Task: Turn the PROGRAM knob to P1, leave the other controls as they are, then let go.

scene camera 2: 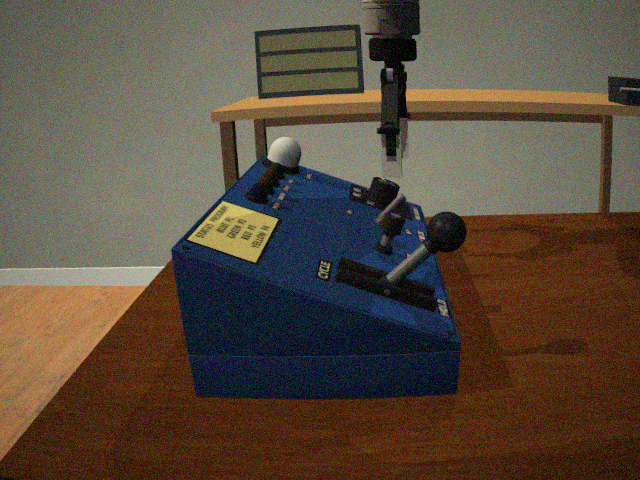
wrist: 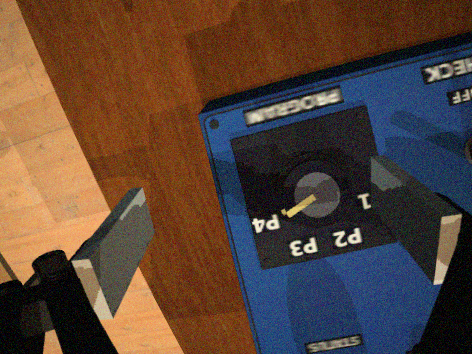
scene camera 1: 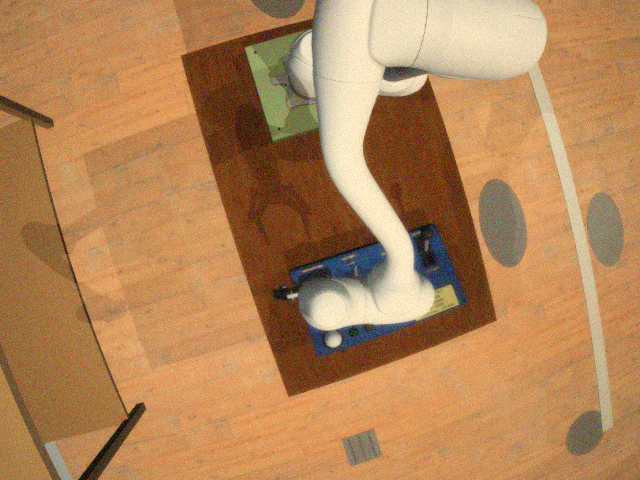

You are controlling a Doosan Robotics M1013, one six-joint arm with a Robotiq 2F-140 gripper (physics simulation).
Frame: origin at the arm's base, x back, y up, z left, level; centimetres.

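Seen in the pictures: gripper, fingertip midpoint: (scene camera 2: 395,166) (wrist: 257,196).
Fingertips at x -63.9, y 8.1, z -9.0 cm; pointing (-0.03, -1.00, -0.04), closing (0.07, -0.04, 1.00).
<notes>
A point is followed by its place in that frame.
The black round PROGRAM knob (scene camera 2: 383,191) @(z -3.1, x -65.0, y 5.4 cm) (wrist: 326,189) @(z -4.8, x -64.5, y 6.3 cm) sits on a dark square plate on the blue control box (scene camera 2: 320,330) @(z 38.2, x -63.3, y 2.3 cm) (wrist: 280,320) @(z -7.9, x -75.3, y 6.6 cm). In the wrist view its yellow pointer line aims at the P4 mark; the right finger partly covers the P1 mark. My gripper (scene camera 2: 395,161) @(z -9.0, x -63.9, y 8.1 cm) (wrist: 257,196) @(z -9.0, x -63.9, y 8.1 cm) is wide open and empty, with its fingertips a little above the knob in scene camera 2. In the wrist view the knob lies between the two fingers, nearer the right one. In scene camera 1 the arm hides most of the gripper and the knob.
A lever with a black ball (scene camera 2: 447,231) @(z 30.7, x -52.5, y 9.7 cm) leans towards HOLD, beside a small toggle (scene camera 2: 391,222) @(z 19.3, x -60.0, y 7.1 cm). A white ball (scene camera 1: 333,338) @(z -3.4, x -79.6, y 13.9 cm) (scene camera 2: 284,151) @(z -0.9, x -79.7, y 12.1 cm) and a row of dark buttons (scene camera 2: 264,183) @(z 13.7, x -77.4, y 10.4 cm) are on the box. A yellow label (scene camera 1: 445,299) @(z 33.4, x -74.1, y 9.3 cm) (scene camera 2: 235,230) @(z 30.5, x -74.3, y 9.2 cm) and a green plate (scene camera 1: 263,87) @(z -15.9, x -1.1, y -0.8 cm) also show.
</notes>
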